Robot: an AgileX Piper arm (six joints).
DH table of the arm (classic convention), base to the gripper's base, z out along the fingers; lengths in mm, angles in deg. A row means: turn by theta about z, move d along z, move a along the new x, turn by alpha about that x. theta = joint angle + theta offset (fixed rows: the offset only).
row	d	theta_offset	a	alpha
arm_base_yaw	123	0	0	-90
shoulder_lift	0	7.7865	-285.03	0
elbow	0	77.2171	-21.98	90
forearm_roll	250.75	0	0	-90
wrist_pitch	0	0	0	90
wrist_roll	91	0	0	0
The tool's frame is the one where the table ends.
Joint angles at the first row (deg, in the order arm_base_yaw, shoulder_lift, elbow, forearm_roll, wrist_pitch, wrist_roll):
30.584, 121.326, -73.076, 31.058, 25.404, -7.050
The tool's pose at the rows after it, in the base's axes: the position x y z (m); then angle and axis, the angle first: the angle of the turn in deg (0 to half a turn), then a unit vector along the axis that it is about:
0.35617 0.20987 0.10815 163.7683 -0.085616 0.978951 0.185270
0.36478 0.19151 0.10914 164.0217 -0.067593 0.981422 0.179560
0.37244 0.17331 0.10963 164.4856 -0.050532 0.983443 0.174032
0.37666 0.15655 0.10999 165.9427 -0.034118 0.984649 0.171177
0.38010 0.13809 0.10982 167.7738 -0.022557 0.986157 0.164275
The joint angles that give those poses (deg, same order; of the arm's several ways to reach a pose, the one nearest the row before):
27.691, 121.166, -73.076, 30.123, 26.416, -7.050
24.823, 120.968, -73.124, 29.444, 27.524, -6.996
22.008, 120.901, -73.294, 28.776, 28.812, -6.996
19.433, 120.742, -73.312, 28.474, 30.951, -6.995
16.696, 120.672, -73.434, 27.285, 33.574, -6.945

